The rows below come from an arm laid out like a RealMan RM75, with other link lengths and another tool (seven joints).
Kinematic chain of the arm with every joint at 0, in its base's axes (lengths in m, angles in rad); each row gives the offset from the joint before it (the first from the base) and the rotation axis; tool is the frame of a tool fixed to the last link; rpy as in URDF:
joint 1: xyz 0 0 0.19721 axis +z
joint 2: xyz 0 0 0 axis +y
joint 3: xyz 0 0 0.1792 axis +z
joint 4: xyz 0 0 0 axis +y
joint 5: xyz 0 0 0.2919 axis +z
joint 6: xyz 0 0 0 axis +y
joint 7: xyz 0 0 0.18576 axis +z
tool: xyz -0.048 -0.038 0.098 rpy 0 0.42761 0.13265
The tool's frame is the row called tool.
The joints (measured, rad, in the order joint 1, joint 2, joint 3, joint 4, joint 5, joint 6, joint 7), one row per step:
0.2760 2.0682 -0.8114 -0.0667 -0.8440 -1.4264 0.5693
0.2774 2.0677 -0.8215 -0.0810 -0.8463 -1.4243 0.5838
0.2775 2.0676 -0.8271 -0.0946 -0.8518 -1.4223 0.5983
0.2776 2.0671 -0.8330 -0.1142 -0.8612 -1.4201 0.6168
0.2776 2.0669 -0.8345 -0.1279 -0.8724 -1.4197 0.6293
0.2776 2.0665 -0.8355 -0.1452 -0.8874 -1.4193 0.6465
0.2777 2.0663 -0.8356 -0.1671 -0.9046 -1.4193 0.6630
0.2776 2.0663 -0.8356 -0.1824 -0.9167 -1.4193 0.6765
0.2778 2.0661 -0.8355 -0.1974 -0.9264 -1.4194 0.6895
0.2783 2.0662 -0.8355 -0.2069 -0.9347 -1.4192 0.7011
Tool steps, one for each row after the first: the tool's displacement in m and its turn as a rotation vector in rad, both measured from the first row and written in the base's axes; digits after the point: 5 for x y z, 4 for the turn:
-0.00353 0.00335 0.00085 -0.0070 0.0019 0.0127
-0.00628 0.00605 0.00167 -0.0135 0.0048 0.0230
-0.01039 0.00980 0.00326 -0.0216 0.0062 0.0380
-0.01375 0.01220 0.00391 -0.0287 0.0062 0.0501
-0.01786 0.01516 0.00477 -0.0381 0.0071 0.0648
-0.02321 0.01871 0.00657 -0.0463 0.0042 0.0831
-0.02676 0.02109 0.00772 -0.0528 0.0039 0.0952
-0.03014 0.02350 0.00953 -0.0572 0.0038 0.1065
-0.03245 0.02514 0.00992 -0.0630 0.0062 0.1139

